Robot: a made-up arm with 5 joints.
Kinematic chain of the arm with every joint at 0, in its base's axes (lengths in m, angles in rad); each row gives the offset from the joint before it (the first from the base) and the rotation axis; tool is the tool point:
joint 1: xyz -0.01 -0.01 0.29 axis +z
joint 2: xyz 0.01 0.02 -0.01 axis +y
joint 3: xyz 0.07 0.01 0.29 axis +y
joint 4: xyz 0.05 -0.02 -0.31 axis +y
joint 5: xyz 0.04 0 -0.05 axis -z
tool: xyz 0 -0.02 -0.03
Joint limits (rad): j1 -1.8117..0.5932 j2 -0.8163..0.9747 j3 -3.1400..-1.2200 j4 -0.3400..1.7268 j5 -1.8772..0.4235
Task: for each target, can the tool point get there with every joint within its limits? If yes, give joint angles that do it. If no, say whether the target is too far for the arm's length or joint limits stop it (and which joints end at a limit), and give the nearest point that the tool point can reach.
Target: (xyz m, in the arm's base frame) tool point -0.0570 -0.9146 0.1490
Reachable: no: too far | nearest point -0.0451 -0.6851 0.2369 | short by 0.246 m
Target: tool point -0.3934 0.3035 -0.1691
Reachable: no: joint limits stop it (at a limit: joint 1, joint 2, joint 3, joint 4, joint 5) | nearest point 0.2618 0.1926 0.0303 | short by 0.694 m
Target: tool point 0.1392 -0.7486 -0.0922
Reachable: no: too far | nearest point 0.1045 -0.5766 0.0881 | short by 0.252 m
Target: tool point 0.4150 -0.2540 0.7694
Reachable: yes | joints -0.5039 0.2597 -2.2733 0.4253 -0.3939
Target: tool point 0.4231 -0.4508 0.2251
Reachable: yes | joints -0.7835 0.8351 -1.8499 0.9501 -0.5912
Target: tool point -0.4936 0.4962 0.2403
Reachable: no: joint limits stop it (at a limit: joint 2, joint 3, joint 4) | nearest point -0.3628 0.3593 0.6834 | short by 0.482 m
